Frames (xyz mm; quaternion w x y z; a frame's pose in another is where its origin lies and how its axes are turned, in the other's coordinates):
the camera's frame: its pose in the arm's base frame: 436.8 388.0 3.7 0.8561 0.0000 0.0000 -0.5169
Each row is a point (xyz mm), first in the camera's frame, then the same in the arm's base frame.
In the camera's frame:
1: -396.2 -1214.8 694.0
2: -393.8 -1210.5 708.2
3: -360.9 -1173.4 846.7
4: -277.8 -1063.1 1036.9
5: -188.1 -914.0 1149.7
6: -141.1 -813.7 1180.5
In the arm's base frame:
1: -822.7 172.9 697.7
2: -817.8 172.8 711.9
3: -769.7 161.0 850.4
4: -633.4 138.8 1040.6
5: -459.6 128.8 1153.4
6: -349.0 133.9 1184.2

